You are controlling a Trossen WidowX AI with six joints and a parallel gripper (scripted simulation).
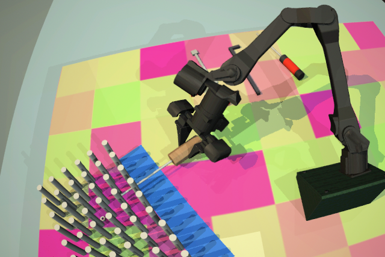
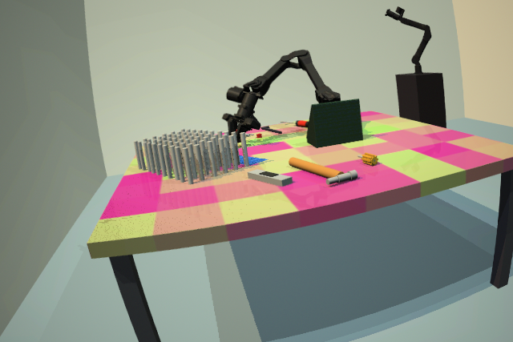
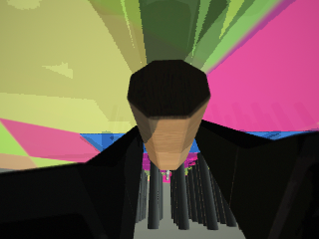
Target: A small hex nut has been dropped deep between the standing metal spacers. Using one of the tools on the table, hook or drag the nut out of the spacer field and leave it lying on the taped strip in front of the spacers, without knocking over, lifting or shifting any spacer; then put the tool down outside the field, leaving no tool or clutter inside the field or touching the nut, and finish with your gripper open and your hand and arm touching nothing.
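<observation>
My gripper tip is 130 mm to the right of the blue taped strip, 60 mm short of it and 30 mm above it. From my gripper tip the other things lie so: red block: 220 mm to the right, 70 mm behind, 10 mm below; then wooden-handled awl: 90 mm ahead, 50 mm to the left; then hex nut: 250 mm ahead, 140 mm to the left, 30 mm below.
</observation>
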